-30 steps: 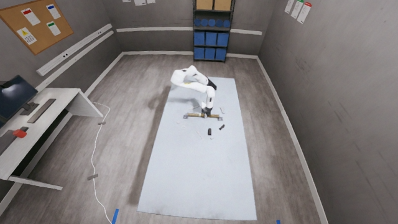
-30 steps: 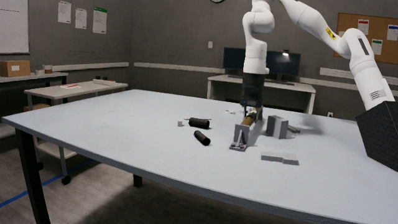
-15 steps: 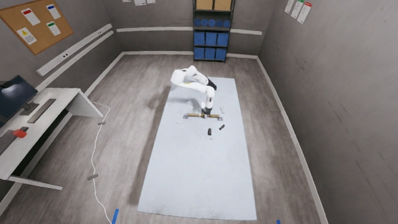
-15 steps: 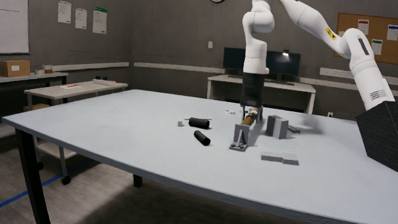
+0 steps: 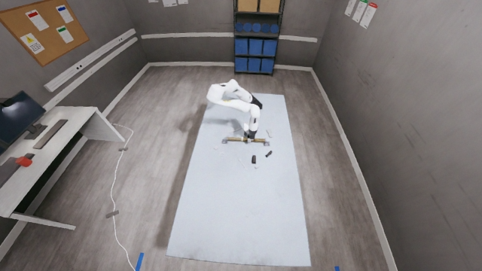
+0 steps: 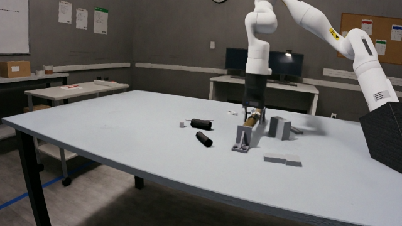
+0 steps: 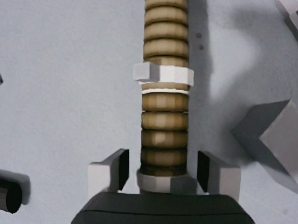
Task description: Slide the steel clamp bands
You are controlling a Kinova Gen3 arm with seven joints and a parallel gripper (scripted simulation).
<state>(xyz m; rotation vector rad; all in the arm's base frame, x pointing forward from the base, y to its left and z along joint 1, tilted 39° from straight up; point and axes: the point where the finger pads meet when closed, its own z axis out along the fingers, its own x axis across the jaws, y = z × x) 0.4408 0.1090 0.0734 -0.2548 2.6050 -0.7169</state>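
Now: hand 100 mm past the grey block, 20 mm to the left of it and 20 mm above it.
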